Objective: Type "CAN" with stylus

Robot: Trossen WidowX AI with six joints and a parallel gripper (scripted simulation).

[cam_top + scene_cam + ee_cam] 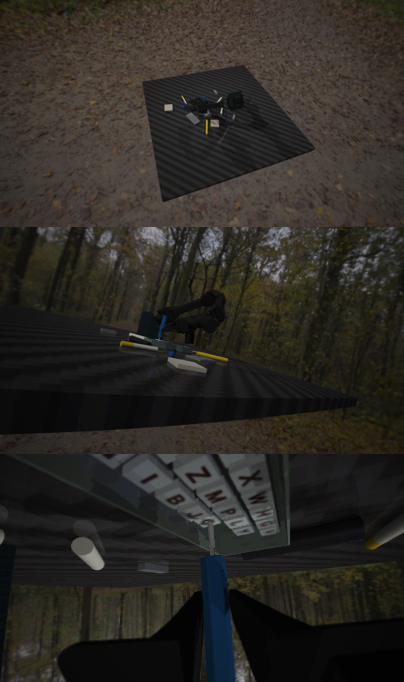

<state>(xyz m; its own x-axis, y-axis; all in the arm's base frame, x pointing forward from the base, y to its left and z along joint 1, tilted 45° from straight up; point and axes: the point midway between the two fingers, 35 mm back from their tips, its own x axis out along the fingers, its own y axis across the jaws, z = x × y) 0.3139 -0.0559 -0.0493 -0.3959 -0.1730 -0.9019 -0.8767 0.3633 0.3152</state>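
Now: the dark cylinder 6 cm ahead of my gripper tip, 10 cm to the right of it and 6 cm below it. From my gripper tip the other things lie so: grey slab 16 cm ahead, 12 cm to the left, 6 cm below; then blue stylus 1 cm below; then yellow-and-white marker 16 cm ahead, 16 cm to the right, 6 cm below.
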